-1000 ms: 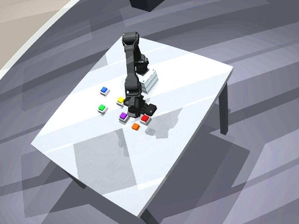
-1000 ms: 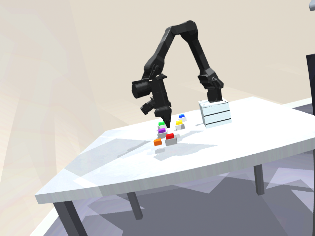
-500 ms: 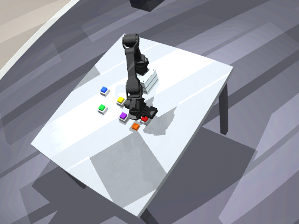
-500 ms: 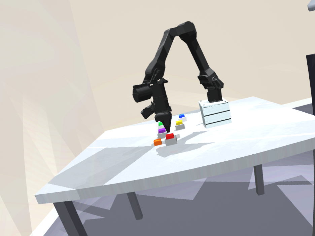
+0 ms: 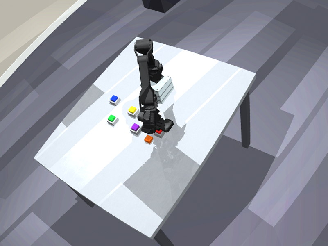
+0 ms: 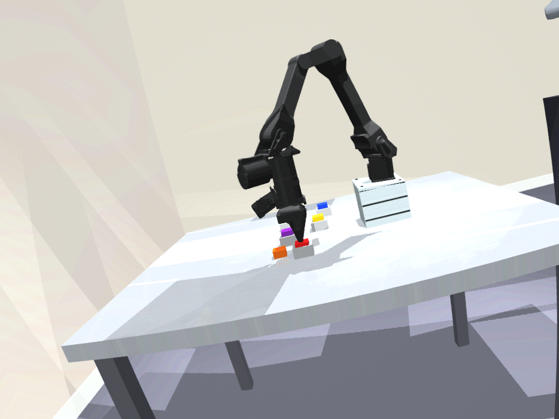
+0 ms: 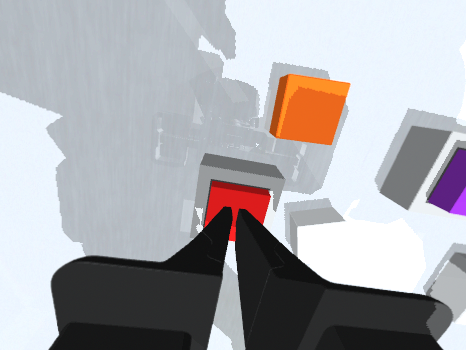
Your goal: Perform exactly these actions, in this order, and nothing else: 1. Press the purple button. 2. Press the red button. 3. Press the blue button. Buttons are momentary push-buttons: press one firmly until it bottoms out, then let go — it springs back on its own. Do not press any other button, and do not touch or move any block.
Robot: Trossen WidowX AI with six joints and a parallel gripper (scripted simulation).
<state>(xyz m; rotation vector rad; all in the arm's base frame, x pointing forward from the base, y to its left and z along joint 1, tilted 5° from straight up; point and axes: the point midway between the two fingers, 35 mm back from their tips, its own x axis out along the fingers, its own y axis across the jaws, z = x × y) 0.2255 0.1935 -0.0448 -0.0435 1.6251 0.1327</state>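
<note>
The red button is 1 cm below my gripper tip. The rest, counted from my gripper tip: small white block: 1 cm behind, 7 cm to the right, 2 cm below; then purple button: 5 cm ahead, 12 cm to the right; then orange block: 6 cm ahead, 2 cm to the right, 2 cm below.
</note>
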